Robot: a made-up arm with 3 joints. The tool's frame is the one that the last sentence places.
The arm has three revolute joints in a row. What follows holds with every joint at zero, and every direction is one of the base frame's. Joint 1 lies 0.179 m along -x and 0.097 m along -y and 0.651 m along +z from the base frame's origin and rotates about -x. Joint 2 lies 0.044 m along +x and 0.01 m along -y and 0.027 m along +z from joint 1 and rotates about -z. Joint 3 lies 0.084 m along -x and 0.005 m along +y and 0.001 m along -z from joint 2 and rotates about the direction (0.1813, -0.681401, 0.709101). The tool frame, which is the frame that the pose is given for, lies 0.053 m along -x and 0.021 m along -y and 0.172 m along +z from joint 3; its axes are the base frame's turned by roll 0, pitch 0 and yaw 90 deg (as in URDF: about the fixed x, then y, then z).
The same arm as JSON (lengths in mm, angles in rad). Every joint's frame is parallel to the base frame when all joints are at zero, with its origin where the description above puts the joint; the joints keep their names.
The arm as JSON. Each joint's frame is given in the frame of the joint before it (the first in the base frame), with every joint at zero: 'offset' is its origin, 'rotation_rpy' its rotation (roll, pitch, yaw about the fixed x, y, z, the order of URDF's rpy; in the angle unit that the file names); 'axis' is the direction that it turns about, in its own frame. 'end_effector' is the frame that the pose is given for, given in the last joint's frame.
{"length_unit": "mm", "angle_unit": "rad", "chain": [{"id": "joint 1", "offset": [-179.0, -97.0, 651.0], "rotation_rpy": [0.0, 0.0, 0.0], "axis": [-1.0, 0.0, 0.0]}, {"id": "joint 2", "offset": [44.0, -10.0, 27.0], "rotation_rpy": [0.0, 0.0, 0.0], "axis": [0.0, 0.0, -1.0]}, {"id": "joint 3", "offset": [-84.0, 5.0, -1.0], "rotation_rpy": [0.0, 0.0, 0.0], "axis": [0.1813, -0.681401, 0.709101]}], "end_effector": {"offset": [-53.0, -21.0, 172.0], "rotation_rpy": [0.0, 0.0, 1.5708]}}
